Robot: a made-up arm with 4 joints. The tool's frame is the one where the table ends. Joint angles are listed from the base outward.
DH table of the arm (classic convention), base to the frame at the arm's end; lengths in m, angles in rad. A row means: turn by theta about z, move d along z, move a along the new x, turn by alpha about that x. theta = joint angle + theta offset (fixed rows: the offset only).
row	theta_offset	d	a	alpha
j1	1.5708	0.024	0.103	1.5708
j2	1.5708	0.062	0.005	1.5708
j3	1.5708	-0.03	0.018	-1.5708
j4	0.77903	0	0.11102	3.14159
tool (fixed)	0.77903	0.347	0	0
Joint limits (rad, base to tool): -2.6..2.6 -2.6..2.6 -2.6..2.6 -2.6..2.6
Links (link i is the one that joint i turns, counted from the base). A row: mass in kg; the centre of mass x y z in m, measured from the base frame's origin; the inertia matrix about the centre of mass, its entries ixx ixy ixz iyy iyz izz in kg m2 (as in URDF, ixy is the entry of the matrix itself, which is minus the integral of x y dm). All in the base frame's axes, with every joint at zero. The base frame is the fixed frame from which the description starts. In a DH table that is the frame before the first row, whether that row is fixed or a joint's. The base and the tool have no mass.
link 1: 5.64; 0.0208 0.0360 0.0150; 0.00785 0 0 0.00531 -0.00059 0.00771
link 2: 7.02; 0.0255 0.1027 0.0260; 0.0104 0 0.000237 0.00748 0 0.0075
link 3: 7.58; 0.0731 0.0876 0.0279; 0.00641 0 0 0.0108 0 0.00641
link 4: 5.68; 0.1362 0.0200 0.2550; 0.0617 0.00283 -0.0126 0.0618 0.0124 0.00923
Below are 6 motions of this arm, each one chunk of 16 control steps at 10 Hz.
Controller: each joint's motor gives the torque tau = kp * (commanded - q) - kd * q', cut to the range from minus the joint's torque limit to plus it. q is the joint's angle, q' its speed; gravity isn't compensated. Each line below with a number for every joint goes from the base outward.
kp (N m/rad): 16 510 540 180
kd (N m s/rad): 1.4 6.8 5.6 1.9
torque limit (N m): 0.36 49 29 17
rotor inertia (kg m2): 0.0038 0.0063 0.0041 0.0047
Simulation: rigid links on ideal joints. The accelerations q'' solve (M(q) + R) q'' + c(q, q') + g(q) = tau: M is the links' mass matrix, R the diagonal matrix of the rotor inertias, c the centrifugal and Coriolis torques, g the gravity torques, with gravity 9.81 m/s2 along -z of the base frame. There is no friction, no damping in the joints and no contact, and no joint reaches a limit. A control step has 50 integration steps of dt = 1/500 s. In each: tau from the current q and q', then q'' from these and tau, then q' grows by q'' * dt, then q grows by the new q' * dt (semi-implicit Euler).
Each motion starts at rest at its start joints. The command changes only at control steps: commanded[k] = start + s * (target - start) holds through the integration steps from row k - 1 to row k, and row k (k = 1, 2, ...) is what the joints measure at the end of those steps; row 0 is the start. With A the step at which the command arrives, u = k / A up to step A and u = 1 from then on. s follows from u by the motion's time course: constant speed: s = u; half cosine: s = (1 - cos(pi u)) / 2; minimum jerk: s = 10 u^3 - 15 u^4 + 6 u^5; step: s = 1 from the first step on.
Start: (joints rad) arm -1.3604 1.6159 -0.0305 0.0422
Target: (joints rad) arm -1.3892 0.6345 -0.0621 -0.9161
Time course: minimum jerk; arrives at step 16
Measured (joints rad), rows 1 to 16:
1: -1.3617 1.6505 -0.0334 0.0652
2: -1.3608 1.6132 -0.0285 0.0331
3: -1.3585 1.5842 -0.0307 0.0049
4: -1.3588 1.5181 -0.0305 -0.0571
5: -1.3617 1.4388 -0.0329 -0.1335
6: -1.3685 1.3383 -0.0365 -0.2303
7: -1.3784 1.2283 -0.0416 -0.3372
8: -1.3909 1.1124 -0.0472 -0.4502
9: -1.4052 0.9994 -0.0521 -0.5612
10: -1.4192 0.8952 -0.0552 -0.6638
11: -1.4280 0.8059 -0.0563 -0.7517
12: -1.4257 0.7360 -0.0561 -0.8205
13: -1.4083 0.6882 -0.0554 -0.8676
14: -1.3813 0.6618 -0.0544 -0.8938
15: -1.3525 0.6533 -0.0537 -0.9024
16: -1.3280 0.6540 -0.0536 -0.9020

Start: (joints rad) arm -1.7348 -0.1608 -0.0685 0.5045
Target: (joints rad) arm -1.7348 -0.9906 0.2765 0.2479
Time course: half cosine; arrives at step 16
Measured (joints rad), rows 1 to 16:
1: -1.7332 -0.1592 -0.0573 0.4990
2: -1.7448 -0.1938 -0.0473 0.4883
3: -1.7493 -0.2357 -0.0282 0.4722
4: -1.7512 -0.2929 -0.0045 0.4520
5: -1.7498 -0.3605 0.0238 0.4286
6: -1.7456 -0.4362 0.0557 0.4025
7: -1.7399 -0.5173 0.0895 0.3751
8: -1.7332 -0.6007 0.1240 0.3473
9: -1.7263 -0.6833 0.1578 0.3206
10: -1.7202 -0.7618 0.1894 0.2960
11: -1.7156 -0.8333 0.2178 0.2744
12: -1.7130 -0.8951 0.2420 0.2567
13: -1.7129 -0.9446 0.2612 0.2434
14: -1.7154 -0.9801 0.2750 0.2348
15: -1.7201 -1.0001 0.2829 0.2313
16: -1.7260 -1.0039 0.2844 0.2329

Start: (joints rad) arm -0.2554 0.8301 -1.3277 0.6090
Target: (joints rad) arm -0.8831 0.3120 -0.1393 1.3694
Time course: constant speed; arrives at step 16
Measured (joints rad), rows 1 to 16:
1: -0.2841 0.8083 -1.2552 0.6608
2: -0.3151 0.7742 -1.1775 0.7041
3: -0.3443 0.7434 -1.1047 0.7529
4: -0.3791 0.7105 -1.0291 0.7988
5: -0.4177 0.6787 -0.9549 0.8461
6: -0.4606 0.6462 -0.8799 0.8926
7: -0.5056 0.6139 -0.8051 0.9395
8: -0.5508 0.5814 -0.7300 0.9860
9: -0.5944 0.5487 -0.6549 1.0326
10: -0.6356 0.5159 -0.5796 1.0792
11: -0.6746 0.4831 -0.5042 1.1257
12: -0.7122 0.4501 -0.4287 1.1723
13: -0.7495 0.4171 -0.3532 1.2189
14: -0.7874 0.3840 -0.2775 1.2656
15: -0.8262 0.3509 -0.2018 1.3124
16: -0.8657 0.3177 -0.1260 1.3593

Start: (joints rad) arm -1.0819 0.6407 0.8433 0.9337
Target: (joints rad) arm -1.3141 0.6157 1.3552 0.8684
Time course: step
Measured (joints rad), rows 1 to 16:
1: -1.3261 0.6385 1.4485 0.8157
2: -1.5159 0.6278 1.9788 0.8145
3: -1.4225 0.6334 1.7493 0.8143
4: -1.2082 0.5878 1.2121 0.9227
5: -1.3154 0.6451 1.4826 0.8135
6: -1.2684 0.6348 1.3843 0.8392
7: -1.2627 0.6300 1.3793 0.8436
8: -1.2568 0.6252 1.3663 0.8572
9: -1.2695 0.6320 1.3804 0.8422
10: -1.2747 0.6269 1.3705 0.8528
11: -1.2923 0.6300 1.3762 0.8467
12: -1.3071 0.6283 1.3731 0.8500
13: -1.3226 0.6290 1.3742 0.8487
14: -1.3331 0.6287 1.3737 0.8493
15: -1.3392 0.6288 1.3739 0.8491
16: -1.3403 0.6288 1.3738 0.8492

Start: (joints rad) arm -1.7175 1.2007 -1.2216 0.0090
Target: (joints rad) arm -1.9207 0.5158 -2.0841 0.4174
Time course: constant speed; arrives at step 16
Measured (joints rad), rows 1 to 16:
1: -1.6720 1.1915 -1.2905 0.0736
2: -1.6589 1.1382 -1.3358 0.0859
3: -1.6438 1.0973 -1.3964 0.1167
4: -1.6422 1.0522 -1.4526 0.1417
5: -1.6507 1.0078 -1.5088 0.1672
6: -1.6688 0.9640 -1.5654 0.1937
7: -1.6978 0.9200 -1.6209 0.2194
8: -1.7366 0.8763 -1.6767 0.2458
9: -1.7854 0.8325 -1.7322 0.2716
10: -1.8384 0.7890 -1.7879 0.2978
11: -1.8870 0.7455 -1.8431 0.3236
12: -1.9298 0.7020 -1.8981 0.3493
13: -1.9668 0.6585 -1.9529 0.3749
14: -1.9981 0.6152 -2.0076 0.4003
15: -2.0236 0.5720 -2.0621 0.4256
16: -2.0433 0.5290 -2.1164 0.4507

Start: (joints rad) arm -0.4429 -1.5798 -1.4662 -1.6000
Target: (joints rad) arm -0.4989 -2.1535 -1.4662 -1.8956
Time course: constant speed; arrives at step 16
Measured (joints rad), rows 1 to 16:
1: -0.4508 -1.6287 -1.4693 -1.6350
2: -0.4533 -1.6646 -1.4682 -1.6531
3: -0.4547 -1.6999 -1.4665 -1.6692
4: -0.4567 -1.7355 -1.4657 -1.6865
5: -0.4590 -1.7710 -1.4649 -1.7038
6: -0.4616 -1.8066 -1.4641 -1.7210
7: -0.4647 -1.8421 -1.4632 -1.7382
8: -0.4682 -1.8776 -1.4624 -1.7554
9: -0.4721 -1.9132 -1.4615 -1.7726
10: -0.4760 -1.9487 -1.4607 -1.7899
11: -0.4800 -1.9842 -1.4599 -1.8072
12: -0.4838 -2.0197 -1.4592 -1.8244
13: -0.4873 -2.0553 -1.4584 -1.8417
14: -0.4906 -2.0908 -1.4577 -1.8590
15: -0.4937 -2.1263 -1.4570 -1.8764
16: -0.4967 -2.1618 -1.4564 -1.8937

